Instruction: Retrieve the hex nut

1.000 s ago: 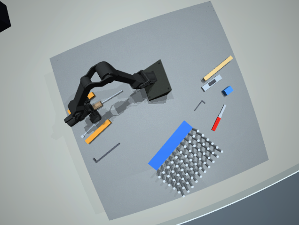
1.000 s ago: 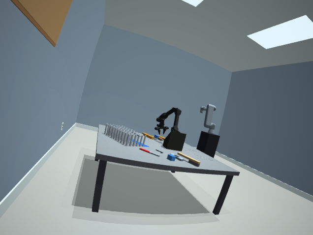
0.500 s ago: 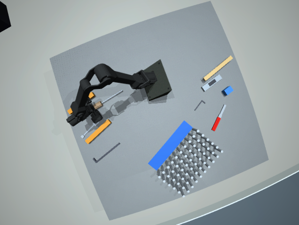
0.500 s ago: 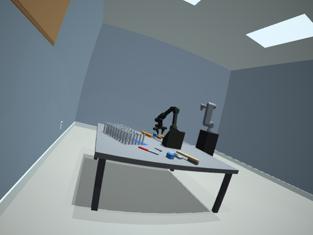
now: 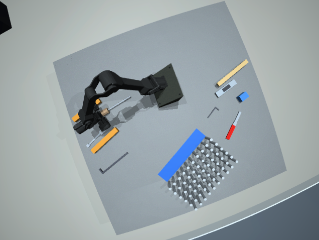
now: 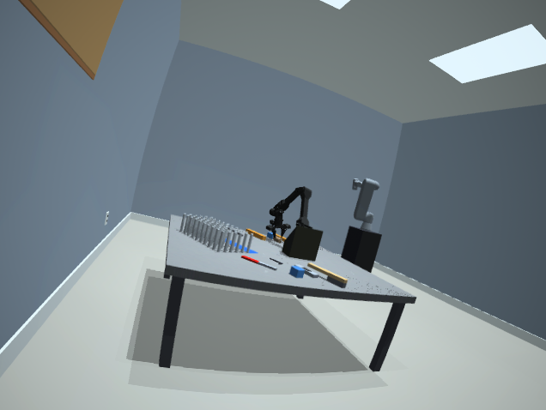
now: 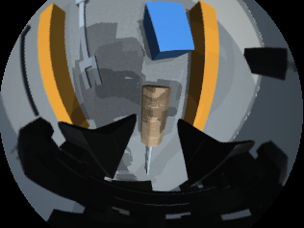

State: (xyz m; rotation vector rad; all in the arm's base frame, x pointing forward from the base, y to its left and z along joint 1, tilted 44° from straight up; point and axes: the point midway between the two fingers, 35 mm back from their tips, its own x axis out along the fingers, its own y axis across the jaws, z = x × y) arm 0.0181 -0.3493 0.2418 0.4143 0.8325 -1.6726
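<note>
The wooden-handled screwdriver is 20 mm behind my gripper tip, 110 mm to the left of it and 20 mm below it. From my gripper tip the other things lie so: grey block (150 mm ahead, 820 mm to the left, 20 mm below); wrench (130 mm ahead, 110 mm to the right, 30 mm below); blue taped strip (450 mm ahead, 380 mm to the left, 30 mm below).
</note>
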